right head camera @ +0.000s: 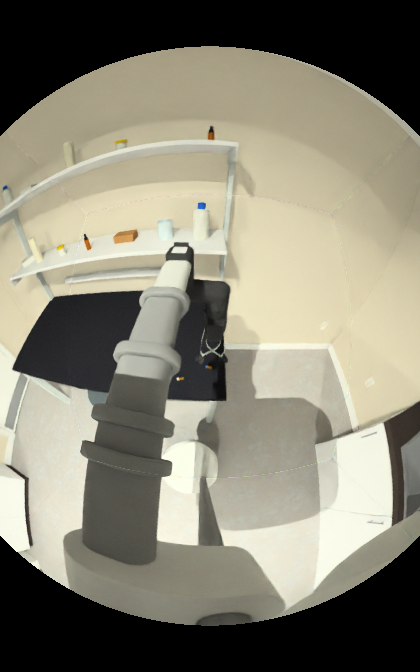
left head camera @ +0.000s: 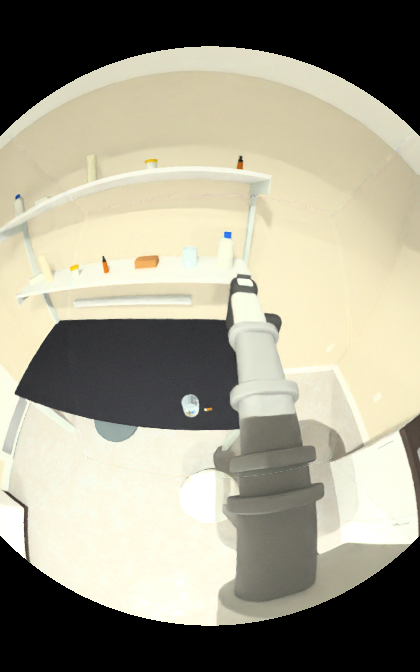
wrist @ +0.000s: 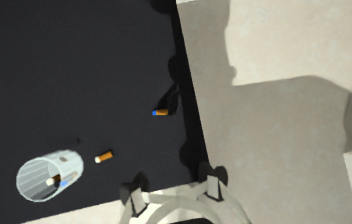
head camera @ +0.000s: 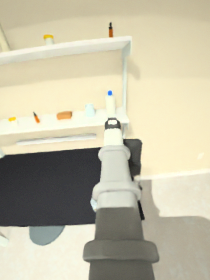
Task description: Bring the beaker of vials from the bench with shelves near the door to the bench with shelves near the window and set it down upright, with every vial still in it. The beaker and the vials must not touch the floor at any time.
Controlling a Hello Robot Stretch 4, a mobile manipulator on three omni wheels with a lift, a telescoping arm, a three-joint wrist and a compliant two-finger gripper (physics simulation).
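The clear beaker (left head camera: 190,405) (wrist: 70,164) stands upright on the black bench top (head camera: 50,185) (left head camera: 125,360) (right head camera: 90,330) (wrist: 75,65) near its front edge, with vials inside. The arm hides most of it in the head camera view. An orange vial with a white cap (left head camera: 208,409) (right head camera: 180,378) (wrist: 104,157) lies beside it. An orange vial with a blue cap (right head camera: 208,367) (wrist: 160,112) lies nearer the bench's right edge. My gripper (right head camera: 212,358) (wrist: 173,179) is open and empty, above the bench's front right part, to the right of the beaker and both loose vials.
A shelf unit (head camera: 125,80) (left head camera: 250,225) (right head camera: 229,200) with bottles and jars stands behind the bench top. A white round object (left head camera: 207,495) (right head camera: 187,467) is in front of the bench. White cabinets (right head camera: 357,465) stand at the right.
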